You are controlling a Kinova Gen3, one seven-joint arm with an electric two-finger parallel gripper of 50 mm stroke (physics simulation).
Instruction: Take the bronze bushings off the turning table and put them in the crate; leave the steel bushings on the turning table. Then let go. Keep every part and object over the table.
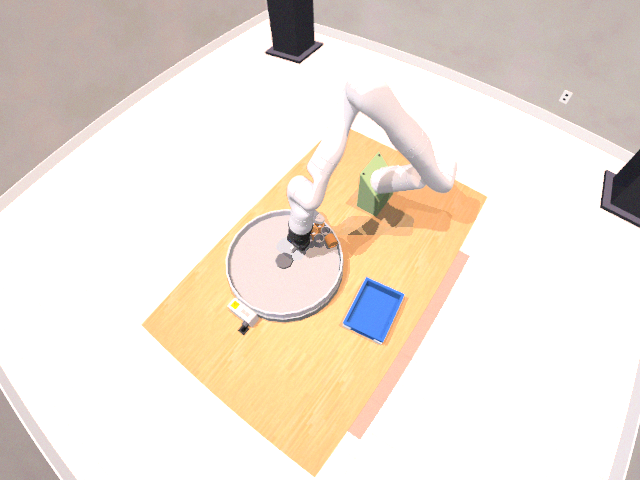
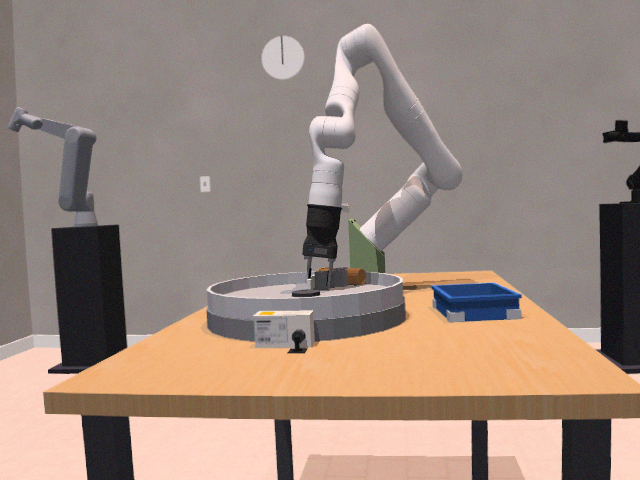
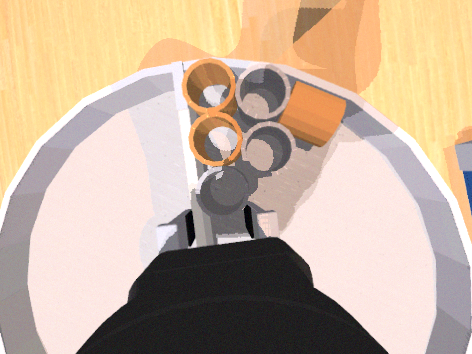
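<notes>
My gripper is down at the turning table, its fingers shut around an upright steel bushing; the divider wall also runs between bushing and left finger. Beyond it, two upright bronze bushings stand in a row along the divider. Two upright steel bushings stand to their right. A third bronze bushing lies on its side near the rim. The blue crate is empty.
The turning table has a raised rim and a dark centre disc. A white labelled box and a small black stand are at its near side. The green arm mount stands behind.
</notes>
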